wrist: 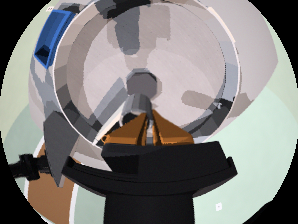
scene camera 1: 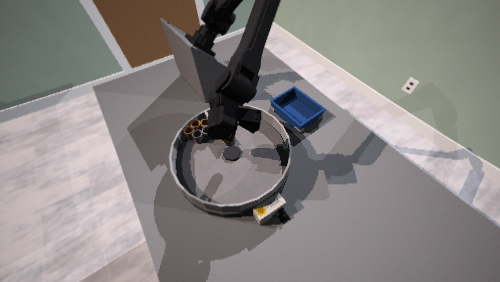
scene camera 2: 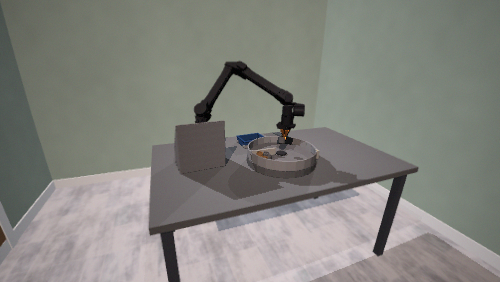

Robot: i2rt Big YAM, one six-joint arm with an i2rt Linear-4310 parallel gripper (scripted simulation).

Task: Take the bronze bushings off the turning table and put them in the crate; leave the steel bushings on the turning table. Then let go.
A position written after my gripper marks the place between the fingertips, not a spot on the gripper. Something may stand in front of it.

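Observation:
You'd find my gripper (wrist: pixel 149 113) in this scene, and also a steel bushing (wrist: pixel 138 102). There's a round turning table (scene camera 1: pixel 211 171) (wrist: pixel 176 61) as well, plus a blue crate (scene camera 1: pixel 293 106) (wrist: pixel 54 31).

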